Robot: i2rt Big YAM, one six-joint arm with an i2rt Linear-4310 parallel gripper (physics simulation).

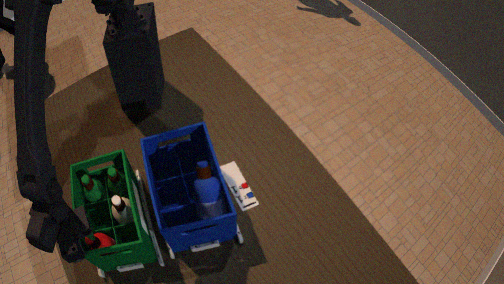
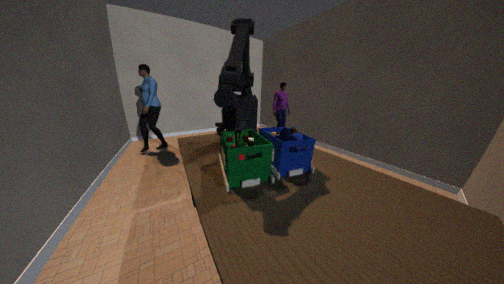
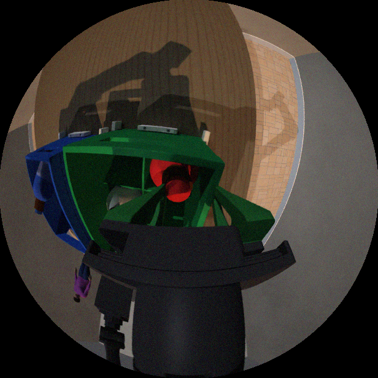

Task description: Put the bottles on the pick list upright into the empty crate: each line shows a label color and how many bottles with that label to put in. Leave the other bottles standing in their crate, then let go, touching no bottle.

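Seen in the pictures: gripper, between the fingertips: (image 1: 86, 241); arm's base, origin of its link: (image 1: 125, 22) (image 2: 246, 97).
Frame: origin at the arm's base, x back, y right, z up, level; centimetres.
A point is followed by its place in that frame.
Observation:
A red bottle (image 1: 103, 240) {x -52.6, y 30.7, z -22.7 cm} (image 3: 177, 192) stands in the near left corner of the green crate (image 1: 125, 256) {x -57.9, y 27.3, z -25.8 cm} (image 2: 252, 170) {x -57.7, y 28.1, z -28.6 cm} (image 3: 140, 142). My gripper (image 3: 188, 188) is partly open over this corner. Its left finger is close to the red cap, and a gap shows between the cap and its right finger, beside the crate wall. Contact below the cap is hidden. Two green bottles (image 1: 91, 188) {x -36.6, y 28.4, z -22.5 cm} (image 1: 114, 178) {x -38.6, y 20.0, z -20.5 cm} and a white-capped bottle (image 1: 120, 209) {x -47.1, y 22.1, z -21.8 cm} stand in the same crate. A blue bottle (image 1: 206, 189) {x -55.0, y -0.5, z -17.3 cm} (image 3: 41, 184) stands upright in the blue crate (image 1: 200, 238) {x -61.2, y 6.1, z -28.5 cm} (image 2: 295, 157) {x -61.1, y 6.7, z -26.2 cm}. The pick list (image 1: 231, 172) {x -44.8, y -13.1, z -35.3 cm} shows red and blue marks; its counts are too small to read.
The two crates stand side by side, with the blue crate's long wall near the green one. The pick list lies beyond the blue crate. The dark arm pedestal (image 1: 134, 65) {x -7.2, y 1.1, z -13.5 cm} stands behind the crates. Two people (image 2: 149, 95) (image 2: 281, 102) are in the background.

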